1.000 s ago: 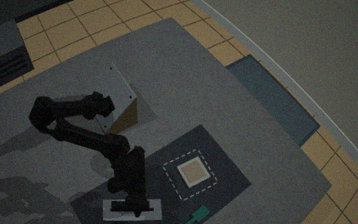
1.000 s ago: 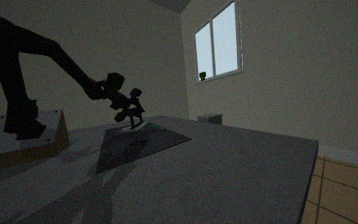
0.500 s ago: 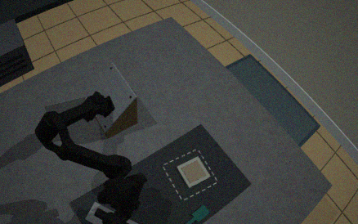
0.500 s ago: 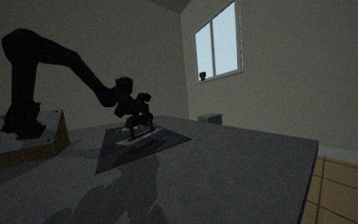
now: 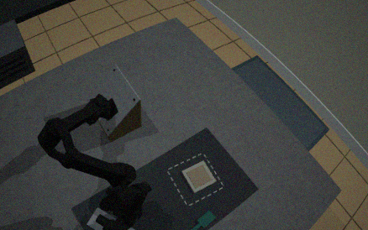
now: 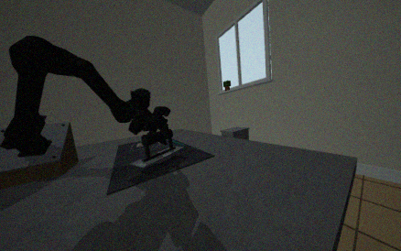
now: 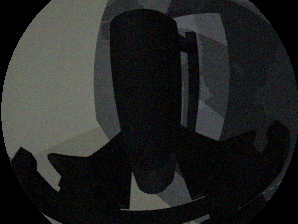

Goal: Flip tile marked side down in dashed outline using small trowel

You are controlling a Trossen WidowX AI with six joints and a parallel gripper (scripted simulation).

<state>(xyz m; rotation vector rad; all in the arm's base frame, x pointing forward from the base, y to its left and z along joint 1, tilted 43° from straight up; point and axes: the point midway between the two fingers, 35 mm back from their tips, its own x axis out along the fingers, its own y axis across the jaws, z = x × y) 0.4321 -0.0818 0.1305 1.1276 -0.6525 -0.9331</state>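
Right now my gripper tip is 2 cm to the right of the trowel, 1 cm past it and 1 cm above it. Round my gripper tip: dark mat: 23 cm to the left, 10 cm below, 5 cm behind; then small teal piece: 27 cm to the left, 8 cm ahead, 7 cm below; then tile: 38 cm to the left, 9 cm behind, 7 cm below.
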